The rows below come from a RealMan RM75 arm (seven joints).
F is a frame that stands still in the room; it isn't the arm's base.
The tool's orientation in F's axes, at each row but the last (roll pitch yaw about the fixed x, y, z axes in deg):
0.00 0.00 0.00
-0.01 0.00 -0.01
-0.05 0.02 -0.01
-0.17 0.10 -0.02
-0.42 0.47 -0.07
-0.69 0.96 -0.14
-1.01 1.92 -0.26
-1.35 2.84 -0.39
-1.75 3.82 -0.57
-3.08 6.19 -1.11
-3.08 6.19 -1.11
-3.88 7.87 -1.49
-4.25 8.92 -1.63
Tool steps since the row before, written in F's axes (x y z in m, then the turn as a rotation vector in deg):
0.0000 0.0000 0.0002 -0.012 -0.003 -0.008
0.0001 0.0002 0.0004 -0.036 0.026 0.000
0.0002 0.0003 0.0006 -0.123 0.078 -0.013
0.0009 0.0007 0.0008 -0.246 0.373 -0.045
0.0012 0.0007 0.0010 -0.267 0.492 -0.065
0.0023 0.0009 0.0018 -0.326 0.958 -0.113
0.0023 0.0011 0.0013 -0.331 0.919 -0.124
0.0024 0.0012 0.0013 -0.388 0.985 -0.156
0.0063 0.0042 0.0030 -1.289 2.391 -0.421
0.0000 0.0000 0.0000 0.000 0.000 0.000
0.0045 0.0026 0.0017 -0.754 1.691 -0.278
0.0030 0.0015 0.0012 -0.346 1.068 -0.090
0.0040 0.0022 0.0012 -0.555 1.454 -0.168
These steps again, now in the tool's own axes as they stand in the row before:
0.0000 0.0000 0.0002 -0.012 -0.003 -0.008
0.0001 0.0002 0.0004 -0.036 0.026 0.000
0.0002 0.0003 0.0006 -0.123 0.078 -0.013
0.0009 0.0007 0.0008 -0.246 0.373 -0.044
0.0012 0.0007 0.0010 -0.267 0.492 -0.064
0.0023 0.0009 0.0018 -0.326 0.959 -0.107
0.0023 0.0011 0.0014 -0.331 0.920 -0.119
0.0023 0.0012 0.0014 -0.386 0.986 -0.152
0.0060 0.0042 0.0035 -1.282 2.392 -0.435
0.0000 0.0000 0.0000 0.000 0.000 0.000
0.0042 0.0026 0.0023 -0.752 1.693 -0.271
0.0028 0.0015 0.0017 -0.358 1.066 -0.068
0.0037 0.0022 0.0020 -0.563 1.453 -0.151

